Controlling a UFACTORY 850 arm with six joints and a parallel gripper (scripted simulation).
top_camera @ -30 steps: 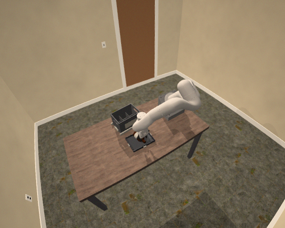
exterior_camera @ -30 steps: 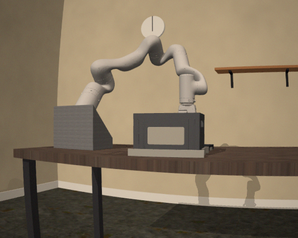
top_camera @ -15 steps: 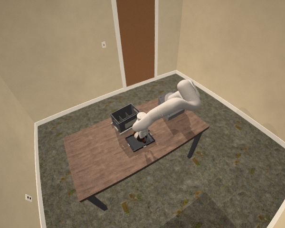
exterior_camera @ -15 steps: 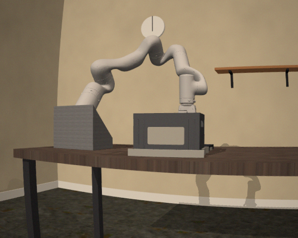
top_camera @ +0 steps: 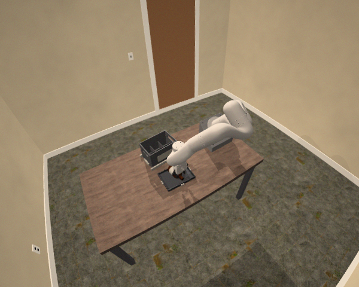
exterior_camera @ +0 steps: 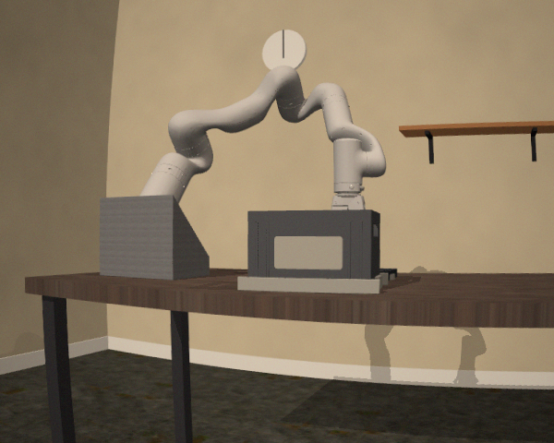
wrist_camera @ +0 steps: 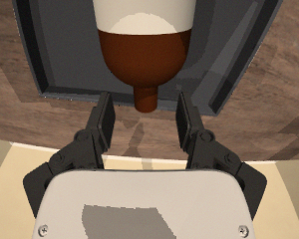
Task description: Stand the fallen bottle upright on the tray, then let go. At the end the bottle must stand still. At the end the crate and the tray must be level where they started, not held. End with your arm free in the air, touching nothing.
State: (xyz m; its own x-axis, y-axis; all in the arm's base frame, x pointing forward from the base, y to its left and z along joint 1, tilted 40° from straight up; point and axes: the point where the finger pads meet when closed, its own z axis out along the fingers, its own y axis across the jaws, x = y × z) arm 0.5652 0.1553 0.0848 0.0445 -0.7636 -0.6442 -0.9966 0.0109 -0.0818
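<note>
Right now the brown bottle is 50 mm to the right of my hand and 40 mm below it. From my hand the other things lie so: grey crate: 330 mm to the right, 20 mm behind; dark tray: 70 mm below, 50 mm to the right, 10 mm ahead.
</note>
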